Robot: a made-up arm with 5 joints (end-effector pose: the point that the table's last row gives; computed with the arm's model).
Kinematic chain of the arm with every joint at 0, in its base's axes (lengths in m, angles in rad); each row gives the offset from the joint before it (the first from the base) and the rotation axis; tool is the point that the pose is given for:
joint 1: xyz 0 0 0.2 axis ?
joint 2: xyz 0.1 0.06 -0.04 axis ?
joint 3: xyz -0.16 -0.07 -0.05 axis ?
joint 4: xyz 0 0.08 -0.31 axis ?
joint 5: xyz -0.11 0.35 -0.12 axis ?
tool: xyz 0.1 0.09 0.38
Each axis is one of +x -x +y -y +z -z.
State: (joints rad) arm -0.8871 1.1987 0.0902 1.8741 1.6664
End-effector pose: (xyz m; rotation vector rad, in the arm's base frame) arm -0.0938 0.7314 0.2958 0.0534 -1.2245 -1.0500
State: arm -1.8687 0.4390 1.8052 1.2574 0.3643
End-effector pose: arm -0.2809 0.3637 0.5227 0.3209 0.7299 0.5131
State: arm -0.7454 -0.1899 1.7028 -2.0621 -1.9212
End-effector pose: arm -0.6329 -0.1856 0.6821 0.1787 -0.4883 -3.0539
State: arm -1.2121 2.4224 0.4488 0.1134 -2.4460
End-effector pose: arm 0.1146 0.6013 -0.6006 -1.6552 0.6173 0.7245
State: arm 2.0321 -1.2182 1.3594 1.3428 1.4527
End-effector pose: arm 0.5090 -0.6857 -0.1371 2.2316 0.8164 1.5984
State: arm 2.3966 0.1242 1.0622 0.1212 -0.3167
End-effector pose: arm -0.1240 -0.5316 0.0836 -2.0469 0.6134 -1.6342
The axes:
joint 1: -x
joint 2: +z
joint 3: +y
joint 4: -z
joint 5: -y

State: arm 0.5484 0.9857 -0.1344 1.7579 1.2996
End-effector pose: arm 0.0030 0.3667 -0.3177 -0.8292 -1.4527 -0.3903
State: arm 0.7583 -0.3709 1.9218 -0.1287 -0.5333
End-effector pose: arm -0.0496 0.3529 -0.3296 0.1851 2.1460 -0.8915
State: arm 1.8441 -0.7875 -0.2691 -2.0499 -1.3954
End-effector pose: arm -0.2397 -0.7789 -0.0822 2.4702 -1.8522 0.5581
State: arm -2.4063 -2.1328 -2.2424 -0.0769 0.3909
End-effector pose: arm 0.4726 0.2700 0.2496 -0.3732 0.0767 -1.0222
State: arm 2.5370 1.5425 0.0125 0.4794 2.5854
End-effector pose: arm -0.4916 -0.2504 0.9848 -0.2008 -0.2591 1.9850
